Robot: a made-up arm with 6 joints. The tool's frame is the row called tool.
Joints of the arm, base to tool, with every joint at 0 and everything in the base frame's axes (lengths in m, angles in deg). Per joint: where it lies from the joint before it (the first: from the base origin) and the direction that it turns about. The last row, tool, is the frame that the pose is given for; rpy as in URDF.
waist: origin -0.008 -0.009 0.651 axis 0 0 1
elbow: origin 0.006 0.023 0.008 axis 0 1 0
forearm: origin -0.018 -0.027 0.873 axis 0 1 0
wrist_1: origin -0.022 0.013 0.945 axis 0 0 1
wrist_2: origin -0.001 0.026 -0.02 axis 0 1 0
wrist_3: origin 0.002 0.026 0.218 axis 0 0 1
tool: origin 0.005 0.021 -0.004 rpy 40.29 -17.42 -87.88
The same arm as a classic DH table. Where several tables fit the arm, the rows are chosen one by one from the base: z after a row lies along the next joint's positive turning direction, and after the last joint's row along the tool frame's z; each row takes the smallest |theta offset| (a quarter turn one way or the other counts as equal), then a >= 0, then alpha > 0; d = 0 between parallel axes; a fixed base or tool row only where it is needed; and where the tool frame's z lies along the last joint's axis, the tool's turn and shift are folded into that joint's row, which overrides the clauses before.
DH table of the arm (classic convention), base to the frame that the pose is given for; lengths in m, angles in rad. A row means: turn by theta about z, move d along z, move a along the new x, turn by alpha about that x. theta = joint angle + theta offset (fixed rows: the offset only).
base (fixed): d 0, theta0 0.8442, a -0.012, alpha 0
waist: d 0.659, theta0 -0.8442, a 0.006, alpha -1.5708
elbow: d 0, theta0 1.5502, a -0.8732, alpha 0
forearm: d 0.009, theta0 -1.5502, a -0.022, alpha 1.5708
wrist_1: d 0.925, theta0 0, a -0.001, alpha -1.5708
wrist_2: d 0.052, theta0 0, a 0.002, alpha 1.5708
wrist_3: d 0.2124, theta0 1.2683, a 0.0215, alpha -0.7557
tool (fixed): d 0.0022, theta0 -2.6898, a 0, alpha 0

